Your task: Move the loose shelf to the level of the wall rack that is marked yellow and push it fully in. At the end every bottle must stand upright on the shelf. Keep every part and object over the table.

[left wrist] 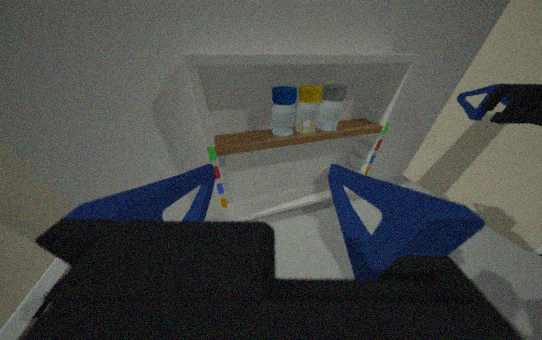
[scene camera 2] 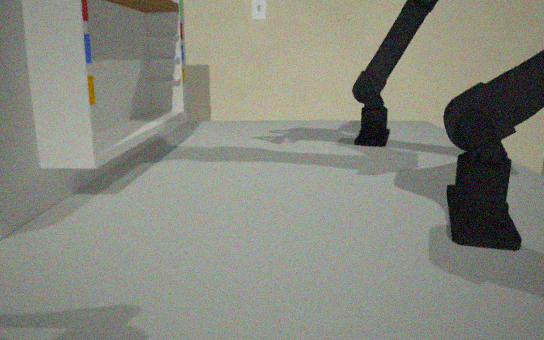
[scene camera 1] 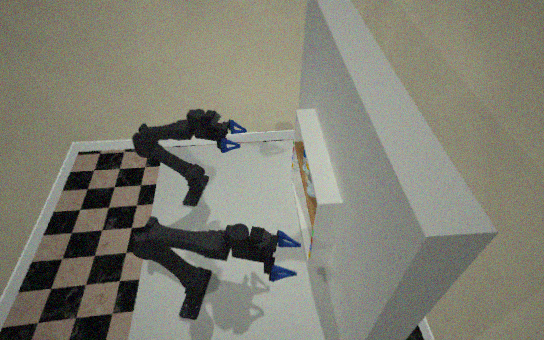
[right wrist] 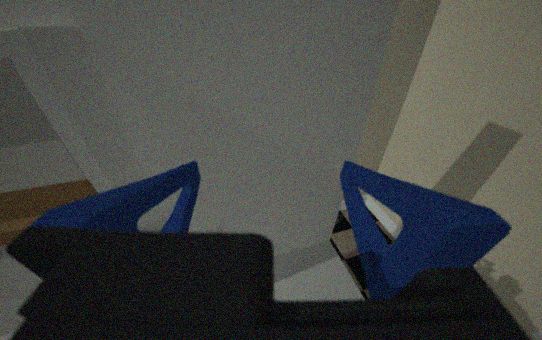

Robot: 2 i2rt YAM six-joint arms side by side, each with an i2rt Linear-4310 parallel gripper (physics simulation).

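The loose wooden shelf (scene camera 1: 311,205) (scene camera 2: 150,5) (left wrist: 250,138) (right wrist: 50,195) sits in the white wall rack (scene camera 1: 320,160) (scene camera 2: 60,100) (left wrist: 300,59), at the green marks. The yellow marks (scene camera 2: 91,90) (left wrist: 224,202) are the lowest of four colours. A blue-capped bottle (left wrist: 284,115), a yellow-capped bottle (left wrist: 308,114) and a grey-capped bottle (left wrist: 330,114) stand upright on the shelf, close together. My left gripper (scene camera 1: 243,138) (left wrist: 271,170) is open and empty, in front of the rack. My right gripper (scene camera 1: 298,259) (right wrist: 270,169) is open and empty, beyond the rack's other end, near the wall.
The rack is fixed to a tall grey wall (scene camera 1: 400,200) (right wrist: 270,90). The white table (scene camera 1: 240,200) (scene camera 2: 250,225) lies below, with a checkered area (scene camera 1: 82,242) behind the arms. A raised white rim (scene camera 1: 105,144) runs along the table's edge. Part of the right gripper shows at the right of the left wrist view.
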